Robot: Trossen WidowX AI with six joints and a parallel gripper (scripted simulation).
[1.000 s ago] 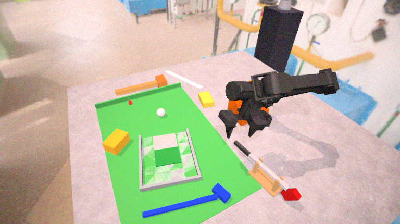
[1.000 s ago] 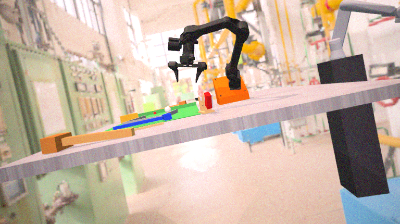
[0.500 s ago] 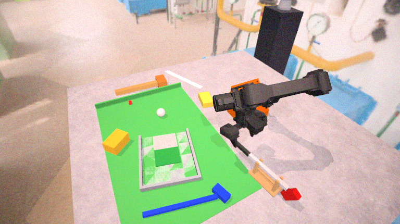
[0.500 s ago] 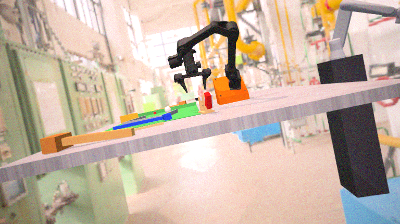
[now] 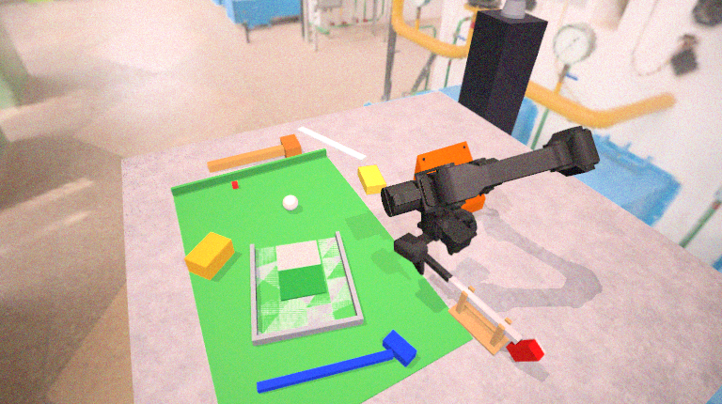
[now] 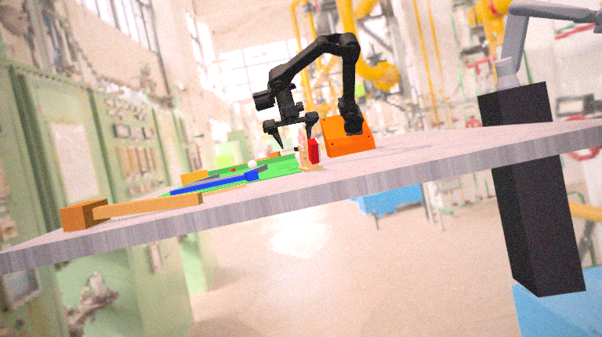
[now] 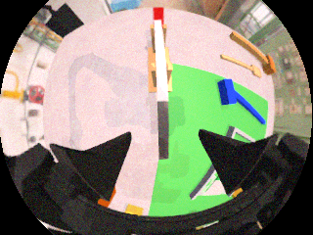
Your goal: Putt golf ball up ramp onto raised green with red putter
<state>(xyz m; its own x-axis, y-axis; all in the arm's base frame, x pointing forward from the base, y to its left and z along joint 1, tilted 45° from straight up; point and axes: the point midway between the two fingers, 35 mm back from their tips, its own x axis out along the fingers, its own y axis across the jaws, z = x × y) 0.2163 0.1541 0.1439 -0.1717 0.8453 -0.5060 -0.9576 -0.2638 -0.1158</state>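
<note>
Right now my gripper tip is 4 cm past the red putter, 11 cm to the right of it and 1 cm above it. Also, from my gripper tip: green mat 27 cm ahead, 19 cm to the right, 7 cm below; then blue putter 25 cm ahead, 11 cm to the left, 6 cm below; then wooden stand 4 cm behind, 13 cm to the left, 4 cm below.
</note>
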